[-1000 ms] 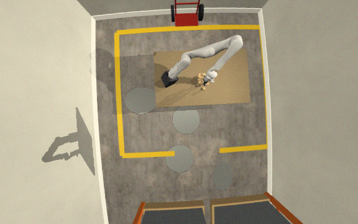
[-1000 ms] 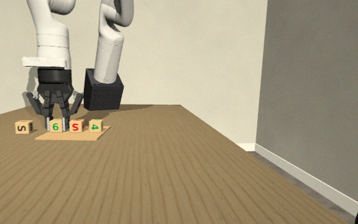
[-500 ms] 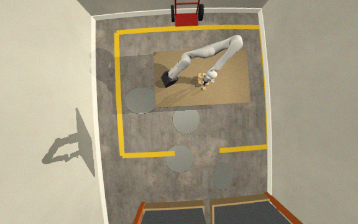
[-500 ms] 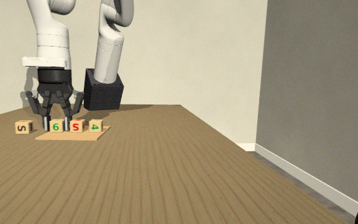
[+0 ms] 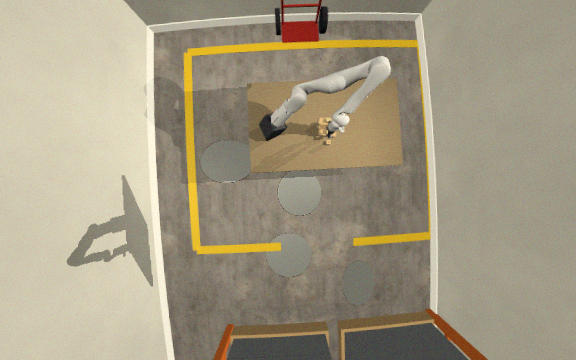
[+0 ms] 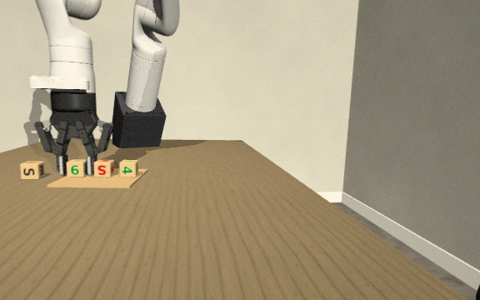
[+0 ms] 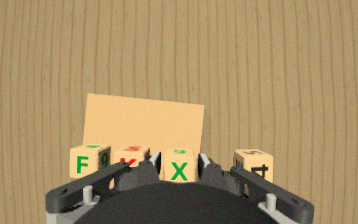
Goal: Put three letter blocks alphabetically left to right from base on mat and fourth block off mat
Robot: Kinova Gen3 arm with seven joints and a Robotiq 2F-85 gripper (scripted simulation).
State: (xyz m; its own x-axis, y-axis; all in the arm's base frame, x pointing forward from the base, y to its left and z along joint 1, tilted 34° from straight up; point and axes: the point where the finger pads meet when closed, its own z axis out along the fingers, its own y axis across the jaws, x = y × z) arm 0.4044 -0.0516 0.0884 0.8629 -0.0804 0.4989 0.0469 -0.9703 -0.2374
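Now: the tan mat 5 cm to the left of my hand and 2 cm below it.
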